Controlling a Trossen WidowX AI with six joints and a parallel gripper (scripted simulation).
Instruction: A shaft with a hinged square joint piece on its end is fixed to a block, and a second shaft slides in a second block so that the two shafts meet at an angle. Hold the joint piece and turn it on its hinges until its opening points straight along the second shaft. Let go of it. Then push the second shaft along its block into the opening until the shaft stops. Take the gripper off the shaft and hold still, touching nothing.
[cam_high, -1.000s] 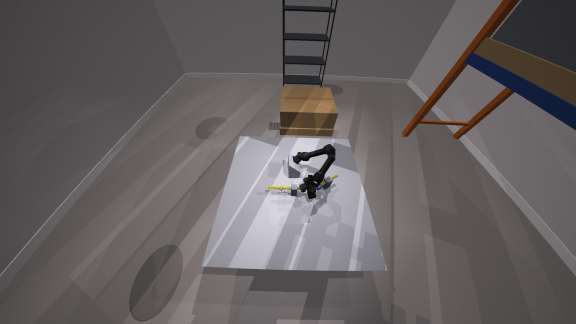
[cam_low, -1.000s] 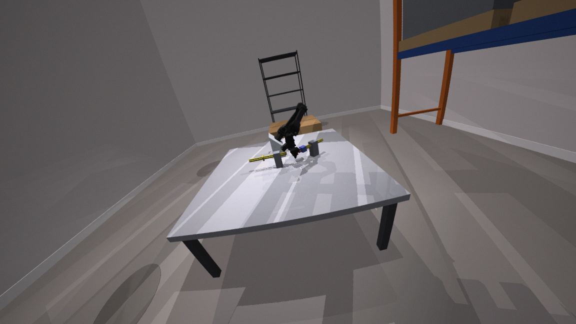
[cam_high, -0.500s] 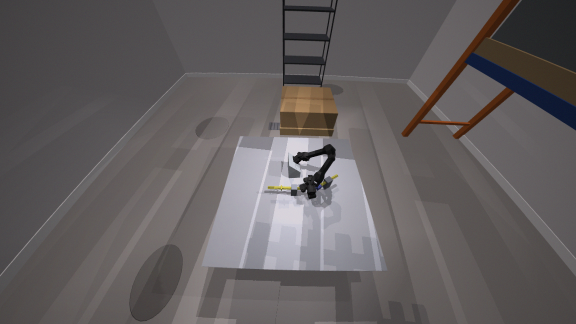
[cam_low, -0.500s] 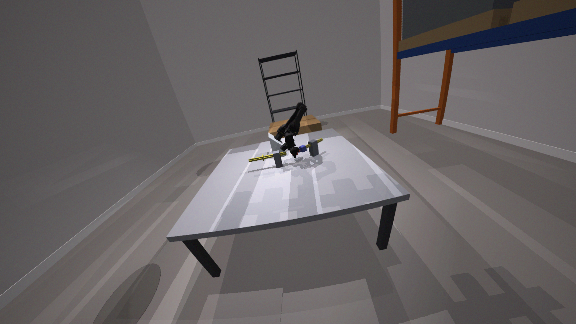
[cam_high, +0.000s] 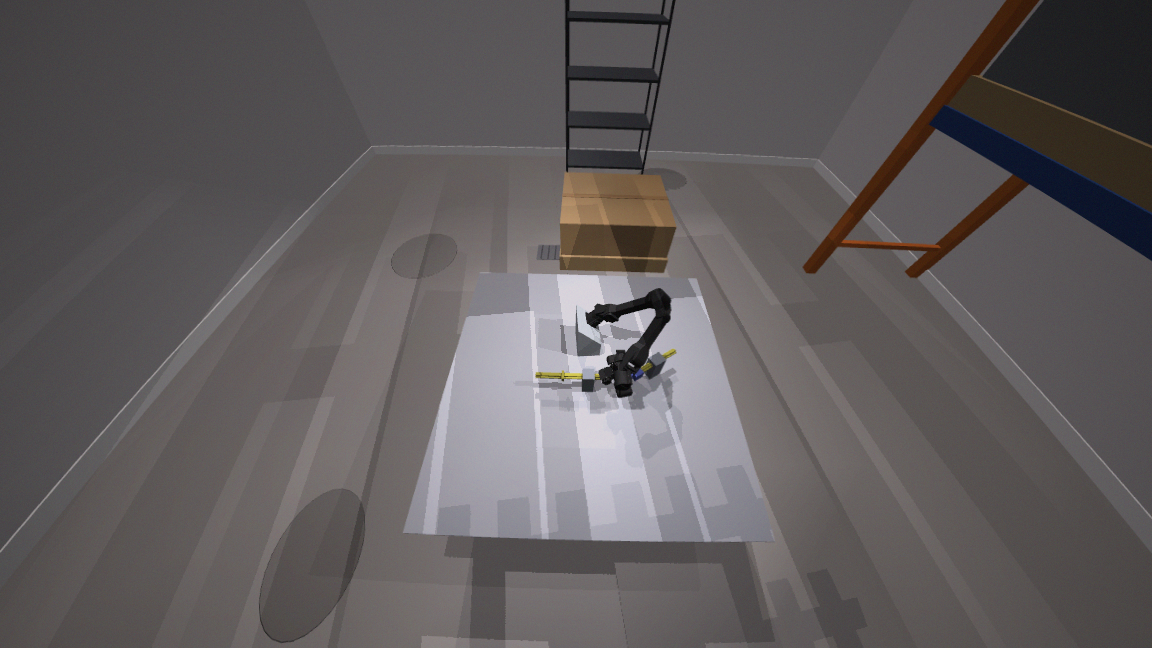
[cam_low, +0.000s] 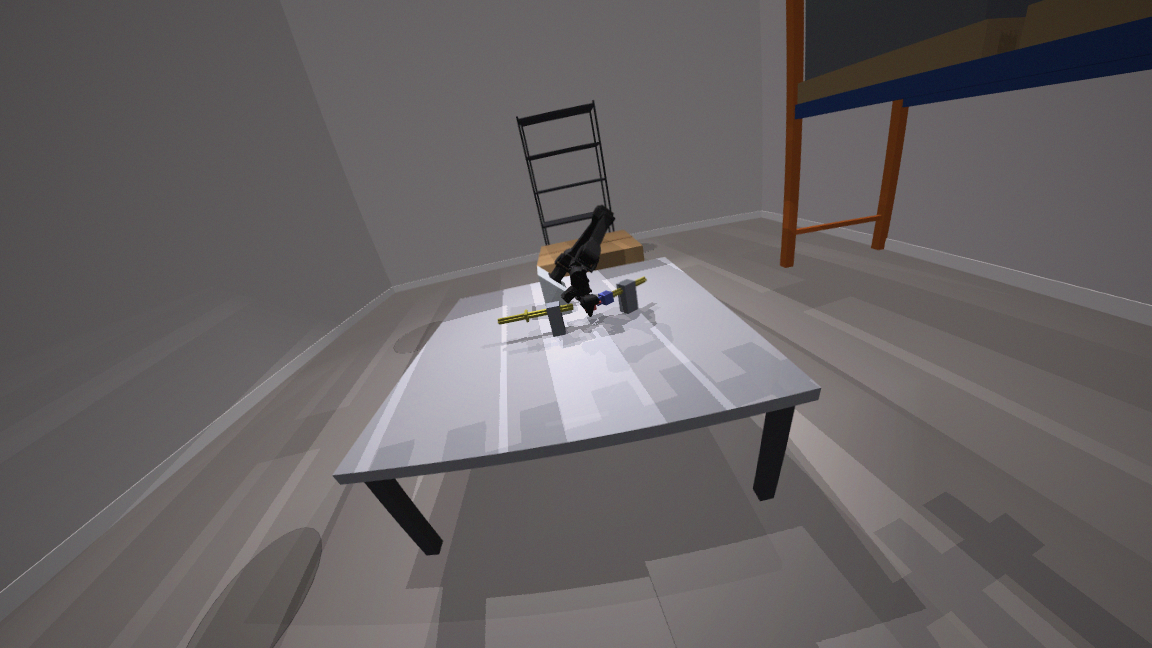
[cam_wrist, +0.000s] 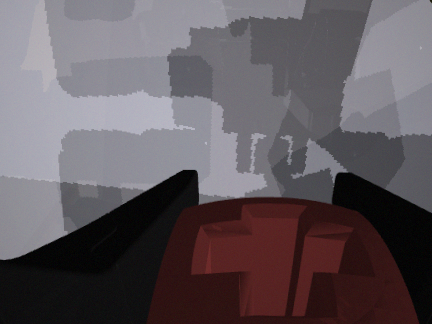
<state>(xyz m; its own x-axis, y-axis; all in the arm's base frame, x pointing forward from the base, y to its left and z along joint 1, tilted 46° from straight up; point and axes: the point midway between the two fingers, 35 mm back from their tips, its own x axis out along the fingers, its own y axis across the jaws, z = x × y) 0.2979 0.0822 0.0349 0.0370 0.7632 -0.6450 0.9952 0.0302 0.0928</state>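
The red joint piece lies 40 mm above my gripper tip and 10 mm to the left of it.
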